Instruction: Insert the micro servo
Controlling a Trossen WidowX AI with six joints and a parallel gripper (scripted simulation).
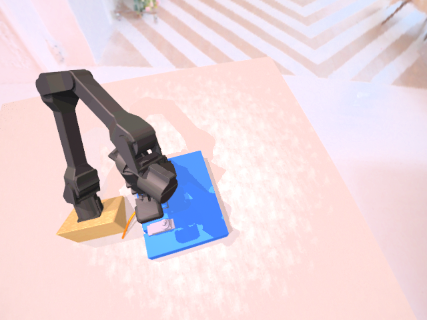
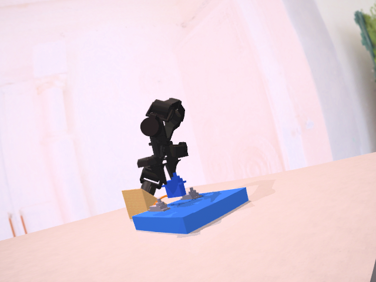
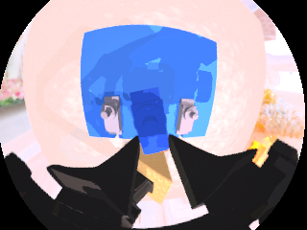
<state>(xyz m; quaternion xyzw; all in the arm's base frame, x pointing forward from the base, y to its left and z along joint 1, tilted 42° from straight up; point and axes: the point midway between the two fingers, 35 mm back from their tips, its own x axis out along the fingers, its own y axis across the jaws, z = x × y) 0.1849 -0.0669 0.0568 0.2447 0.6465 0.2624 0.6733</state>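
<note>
My gripper tip is now 11 cm short of the blue deck and 10 cm above it.
</note>
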